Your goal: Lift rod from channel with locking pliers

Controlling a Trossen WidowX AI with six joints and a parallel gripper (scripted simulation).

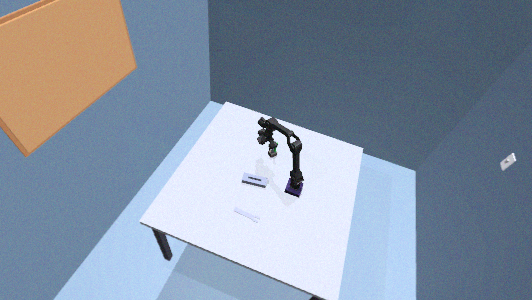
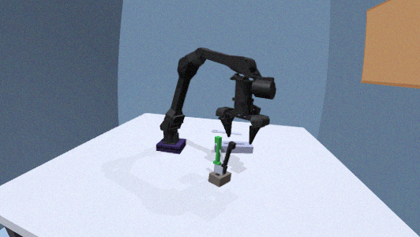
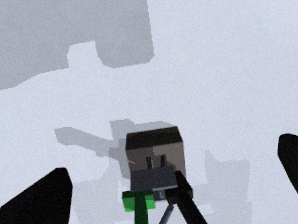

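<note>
The thin grey lever is 60 mm to the right of my gripper tip, 50 mm behind it and 40 mm below it. Round my gripper tip: grey channel block: 240 mm to the left, 120 mm below, 30 mm behind; brown holster: 130 mm below, 60 mm to the right, 50 mm behind; black handle: 70 mm to the right, 40 mm below, 30 mm behind.
</note>
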